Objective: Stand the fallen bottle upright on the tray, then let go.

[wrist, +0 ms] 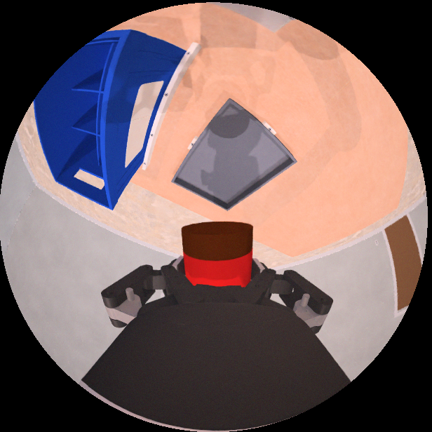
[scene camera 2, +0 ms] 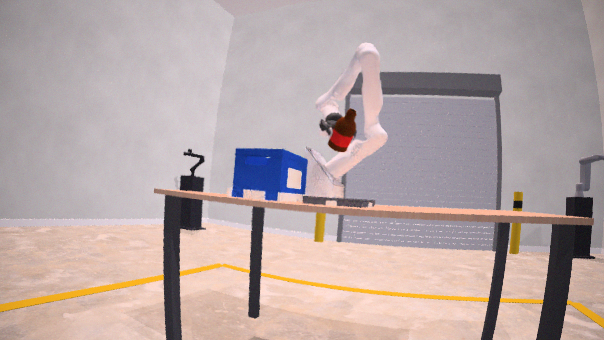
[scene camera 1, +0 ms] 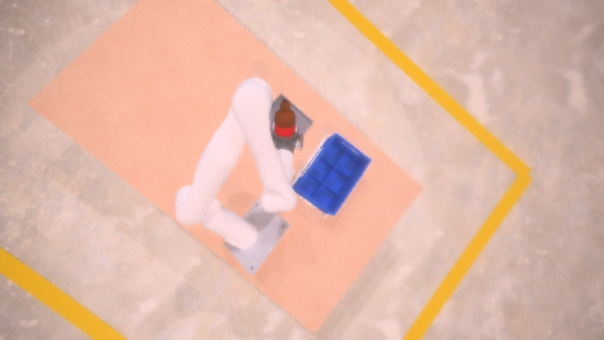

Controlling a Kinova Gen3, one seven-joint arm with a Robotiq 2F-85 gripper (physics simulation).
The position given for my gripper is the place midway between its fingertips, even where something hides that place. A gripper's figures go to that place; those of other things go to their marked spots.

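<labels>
My gripper (wrist: pixel 217 265) is 16 cm from the lens, while a brown bottle (wrist: pixel 219 253) is 11 cm from the lens.
</labels>
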